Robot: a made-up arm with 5 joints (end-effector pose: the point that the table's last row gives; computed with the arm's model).
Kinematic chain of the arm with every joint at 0, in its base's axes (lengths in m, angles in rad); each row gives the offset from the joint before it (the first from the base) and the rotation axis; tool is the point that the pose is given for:
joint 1: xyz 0 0 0.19 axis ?
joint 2: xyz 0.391 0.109 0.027 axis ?
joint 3: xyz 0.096 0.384 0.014 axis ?
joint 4: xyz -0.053 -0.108 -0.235 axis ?
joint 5: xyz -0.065 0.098 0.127 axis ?
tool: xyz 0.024 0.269 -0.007
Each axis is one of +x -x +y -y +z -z.
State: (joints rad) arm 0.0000 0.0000 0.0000 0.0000 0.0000
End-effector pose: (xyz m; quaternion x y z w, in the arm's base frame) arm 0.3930 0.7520 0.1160 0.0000 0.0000 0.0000 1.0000
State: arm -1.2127 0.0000 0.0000 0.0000 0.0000
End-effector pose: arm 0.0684 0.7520 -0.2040 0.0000 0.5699 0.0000 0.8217
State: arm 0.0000 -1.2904 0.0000 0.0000 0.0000
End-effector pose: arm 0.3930 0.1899 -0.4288 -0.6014 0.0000 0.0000 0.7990
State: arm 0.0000 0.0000 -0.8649 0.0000 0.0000
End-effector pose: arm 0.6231 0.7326 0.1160 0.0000 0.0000 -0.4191 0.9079
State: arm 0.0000 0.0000 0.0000 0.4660 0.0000
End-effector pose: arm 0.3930 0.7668 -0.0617 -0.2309 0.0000 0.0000 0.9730
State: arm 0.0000 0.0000 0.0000 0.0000 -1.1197
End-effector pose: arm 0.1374 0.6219 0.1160 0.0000 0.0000 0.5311 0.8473
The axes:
joint 1: -y
joint 2: +x
joint 3: +z
joint 4: -x
joint 5: -z

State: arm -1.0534 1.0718 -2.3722 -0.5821 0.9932
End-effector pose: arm 0.4490 0.2454 -0.0263 0.3410 -0.1815 0.8564 0.3427
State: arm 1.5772 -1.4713 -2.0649 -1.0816 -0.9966
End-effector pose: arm 0.6768 0.2486 0.7592 0.3536 0.8731 0.3252 0.0830
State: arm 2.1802 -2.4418 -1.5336 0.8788 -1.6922
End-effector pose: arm -0.0416 -0.6198 0.7876 -0.0568 -0.1906 -0.9193 0.3397
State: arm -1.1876 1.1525 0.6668 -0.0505 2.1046
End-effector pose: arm 0.5008 0.3302 -0.3348 0.0417 0.6661 -0.6779 0.3084
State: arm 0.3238 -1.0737 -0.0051 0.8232 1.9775
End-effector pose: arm 0.6799 0.1695 0.0700 -0.3618 -0.7213 -0.5539 0.2048
